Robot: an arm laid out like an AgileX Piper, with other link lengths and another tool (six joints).
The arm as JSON. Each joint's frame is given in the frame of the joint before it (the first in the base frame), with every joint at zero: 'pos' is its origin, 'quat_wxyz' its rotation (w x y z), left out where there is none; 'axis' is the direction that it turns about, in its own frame. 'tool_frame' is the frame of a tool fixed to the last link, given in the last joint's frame.
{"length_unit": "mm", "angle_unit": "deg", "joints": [
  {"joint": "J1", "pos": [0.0, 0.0, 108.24], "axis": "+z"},
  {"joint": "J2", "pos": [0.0, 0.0, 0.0], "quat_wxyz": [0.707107, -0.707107, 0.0, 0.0], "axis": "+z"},
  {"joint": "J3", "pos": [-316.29, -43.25, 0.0], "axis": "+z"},
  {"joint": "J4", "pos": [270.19, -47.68, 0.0], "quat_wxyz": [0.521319, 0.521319, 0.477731, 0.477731], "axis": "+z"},
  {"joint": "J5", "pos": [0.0, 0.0, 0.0], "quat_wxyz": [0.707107, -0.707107, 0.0, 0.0], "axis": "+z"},
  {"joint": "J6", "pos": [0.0, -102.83, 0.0], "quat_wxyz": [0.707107, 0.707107, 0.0, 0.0], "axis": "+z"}
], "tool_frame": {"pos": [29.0, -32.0, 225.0], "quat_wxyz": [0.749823, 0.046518, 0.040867, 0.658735]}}
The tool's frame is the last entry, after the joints.
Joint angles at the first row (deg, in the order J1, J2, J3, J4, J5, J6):
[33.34, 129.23, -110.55, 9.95, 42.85, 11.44]
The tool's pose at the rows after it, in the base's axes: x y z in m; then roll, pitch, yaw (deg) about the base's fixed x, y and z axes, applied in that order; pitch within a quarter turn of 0, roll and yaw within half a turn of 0:
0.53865, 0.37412, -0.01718, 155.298, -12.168, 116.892
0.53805, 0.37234, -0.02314, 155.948, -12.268, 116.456
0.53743, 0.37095, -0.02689, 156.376, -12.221, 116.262
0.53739, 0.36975, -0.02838, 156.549, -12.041, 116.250
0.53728, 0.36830, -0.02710, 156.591, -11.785, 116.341
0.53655, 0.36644, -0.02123, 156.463, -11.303, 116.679
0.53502, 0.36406, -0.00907, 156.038, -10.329, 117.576
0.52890, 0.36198, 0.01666, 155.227, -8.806, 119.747
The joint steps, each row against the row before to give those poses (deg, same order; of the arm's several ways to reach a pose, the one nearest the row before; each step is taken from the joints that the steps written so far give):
[-0.23, 0.92, -0.34, 0.27, 0.16, 0.22]
[-0.14, 0.54, -0.07, 0.06, 0.13, 0.20]
[-0.07, 0.30, 0.00, -0.05, 0.12, 0.08]
[-0.02, 0.11, 0.00, -0.18, 0.07, 0.01]
[-0.01, -0.17, -0.01, -0.27, 0.25, 0.00]
[0.07, -0.66, 0.00, -0.53, 0.60, -0.01]
[0.23, -1.32, 0.00, -0.94, 1.04, -0.24]
[0.55, -2.78, 0.00, -1.05, 2.25, -1.17]

